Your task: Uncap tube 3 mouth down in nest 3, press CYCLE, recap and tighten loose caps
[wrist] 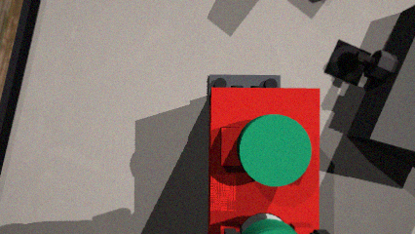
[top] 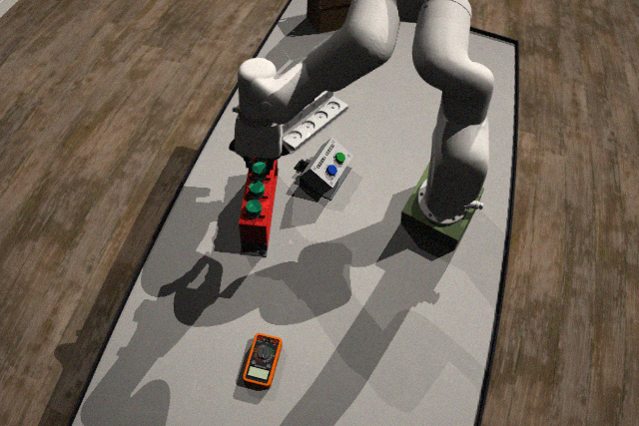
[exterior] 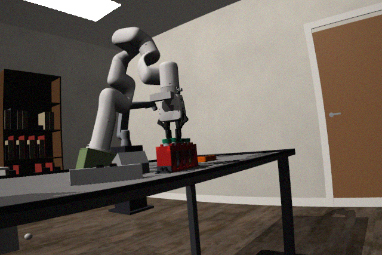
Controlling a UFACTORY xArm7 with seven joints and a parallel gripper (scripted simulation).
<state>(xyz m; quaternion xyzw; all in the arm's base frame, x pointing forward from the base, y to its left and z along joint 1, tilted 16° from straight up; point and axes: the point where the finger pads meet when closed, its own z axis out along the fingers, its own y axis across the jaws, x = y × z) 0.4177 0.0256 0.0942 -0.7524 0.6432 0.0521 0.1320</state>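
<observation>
My hand is 150 mm past the blue key, 90 mm to the left of it and 70 mm above it. The rest, counted from my hand: key housing 140 mm behind, 110 mm to the right, 80 mm below; then green key 160 mm behind, 130 mm to the right, 70 mm below; then orange multimeter 120 mm behind, 410 mm to the left, 120 mm below.
</observation>
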